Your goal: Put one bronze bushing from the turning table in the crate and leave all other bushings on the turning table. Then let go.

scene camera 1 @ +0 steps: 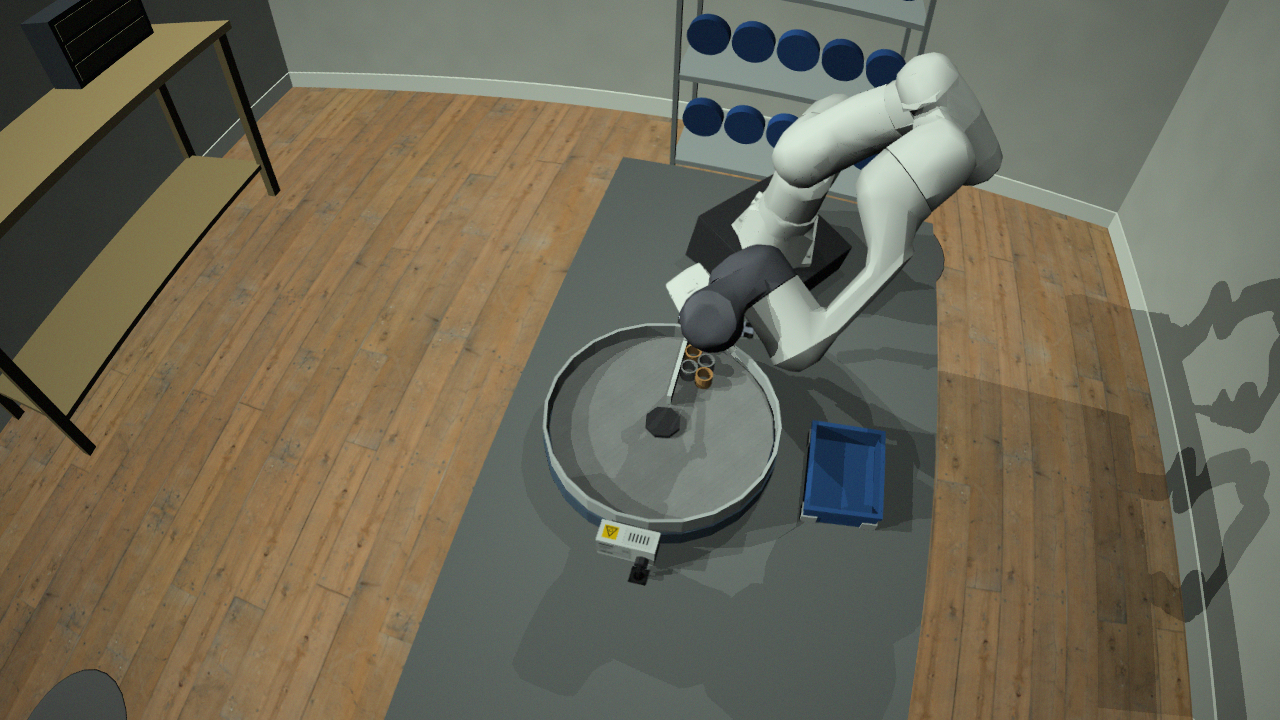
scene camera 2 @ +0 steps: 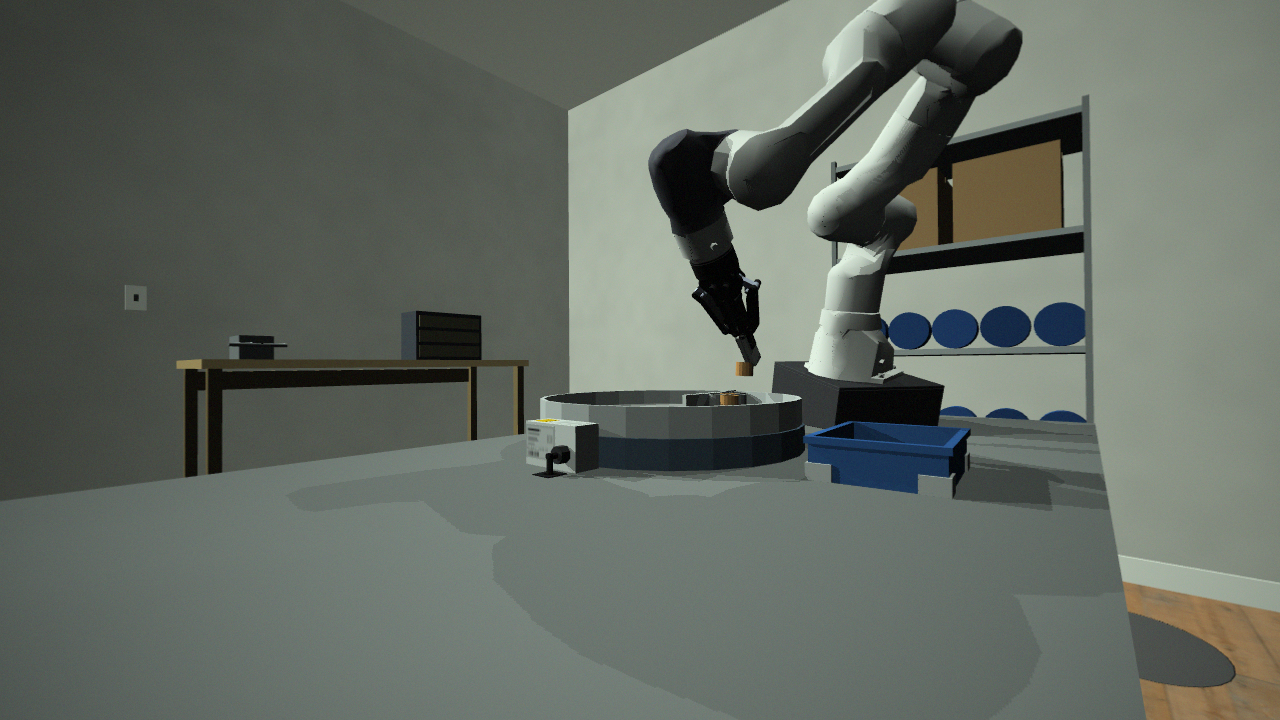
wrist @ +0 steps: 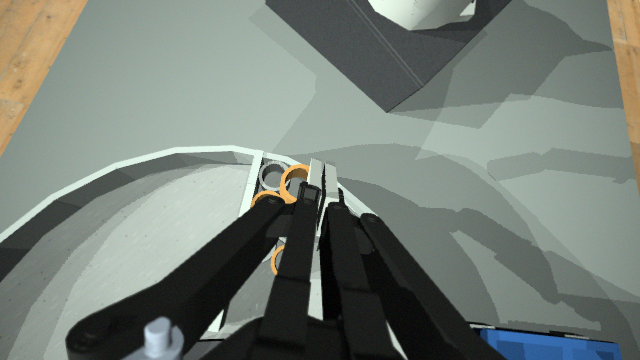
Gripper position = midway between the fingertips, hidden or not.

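A blue crate (scene camera 2: 918,459) is in view, and I see the blue crate (scene camera 1: 847,463) as well. There is also a round turning table (scene camera 1: 616,438), and the round turning table (wrist: 126,240) is visible again. My own gripper (scene camera 2: 753,361) is in view too, and so is my gripper (wrist: 319,175) from another camera.
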